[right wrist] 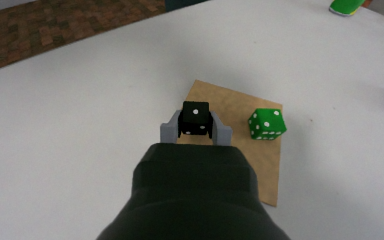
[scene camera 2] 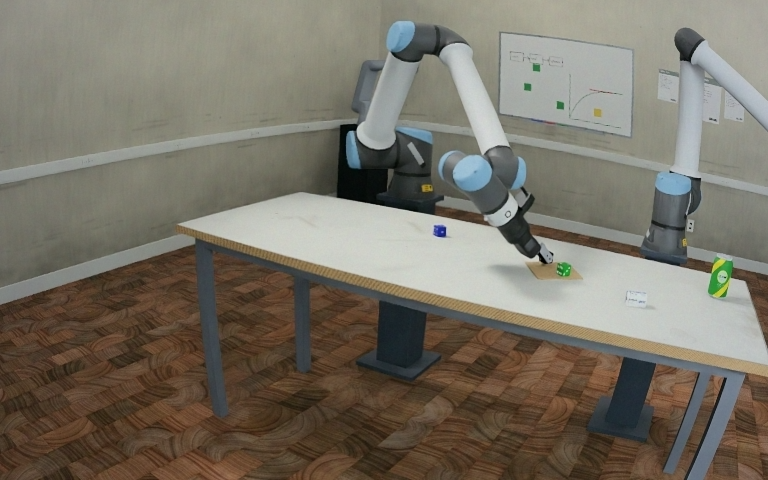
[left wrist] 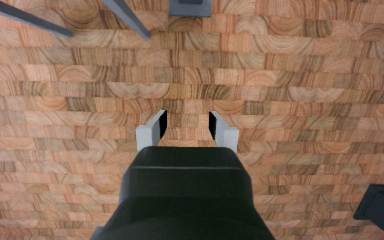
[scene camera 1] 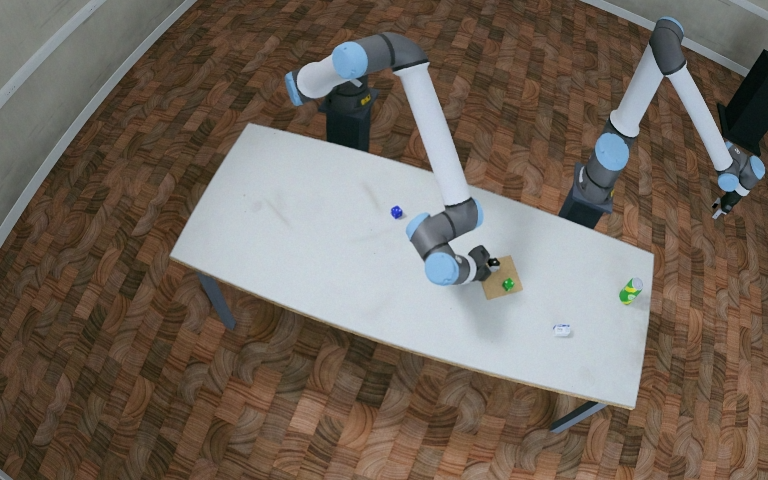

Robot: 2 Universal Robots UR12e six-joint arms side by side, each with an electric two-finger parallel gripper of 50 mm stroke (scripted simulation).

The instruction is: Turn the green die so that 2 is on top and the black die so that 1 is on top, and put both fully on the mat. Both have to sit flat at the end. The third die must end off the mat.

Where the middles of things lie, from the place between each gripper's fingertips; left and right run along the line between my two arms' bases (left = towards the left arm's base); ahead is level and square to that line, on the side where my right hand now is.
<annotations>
Now: the black die [right wrist: 195, 115] 1 cm to the left of my right hand [scene camera 2: 546, 258], 1 cm below it and 1 cm behind it. The rest, counted from my right hand: tan mat [scene camera 1: 493, 288] (4 cm to the left, 3 cm below, 2 cm ahead).
Right now my left hand is 59 cm short of the tan mat, 92 cm to the left of it and 18 cm above it. From my left hand the other things lie so: black die 57 cm ahead, 95 cm to the right, 15 cm below.
</annotations>
